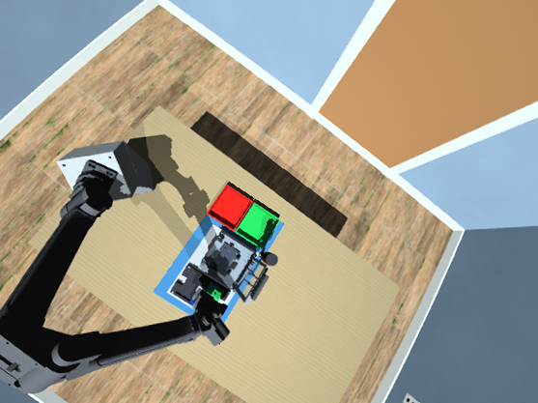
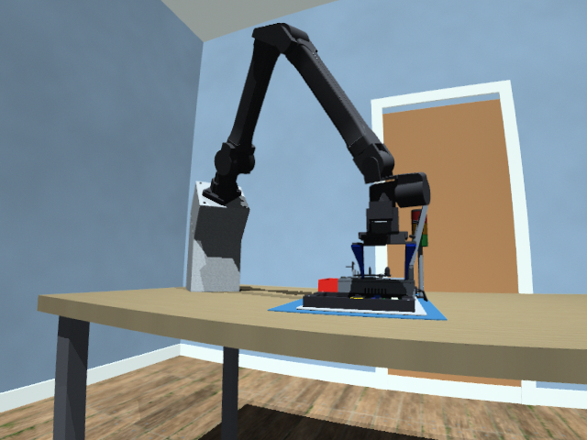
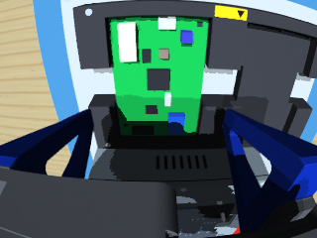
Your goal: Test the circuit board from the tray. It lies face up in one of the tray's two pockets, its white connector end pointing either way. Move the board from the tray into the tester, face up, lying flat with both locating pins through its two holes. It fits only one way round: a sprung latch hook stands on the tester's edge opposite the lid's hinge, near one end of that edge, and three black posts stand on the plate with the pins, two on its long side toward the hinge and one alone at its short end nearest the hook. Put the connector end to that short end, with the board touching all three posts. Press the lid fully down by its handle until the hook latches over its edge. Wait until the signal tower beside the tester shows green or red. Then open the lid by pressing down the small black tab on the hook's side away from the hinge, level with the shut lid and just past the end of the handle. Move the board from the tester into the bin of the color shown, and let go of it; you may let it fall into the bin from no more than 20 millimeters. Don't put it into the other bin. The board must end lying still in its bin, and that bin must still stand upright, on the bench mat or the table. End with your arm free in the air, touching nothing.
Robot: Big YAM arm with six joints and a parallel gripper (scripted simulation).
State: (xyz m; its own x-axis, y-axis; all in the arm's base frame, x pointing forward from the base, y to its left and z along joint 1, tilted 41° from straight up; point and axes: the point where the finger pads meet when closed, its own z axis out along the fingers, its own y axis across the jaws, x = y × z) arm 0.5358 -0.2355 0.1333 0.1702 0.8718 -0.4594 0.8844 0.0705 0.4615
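Now: hand 50 mm above the green circuit board. Round my hand: black latch hook: 240 mm to the left, 60 mm behind, 20 mm above; then tester plate: 180 mm to the left; then tester lid: 150 mm to the left, 110 mm ahead, 110 mm above.
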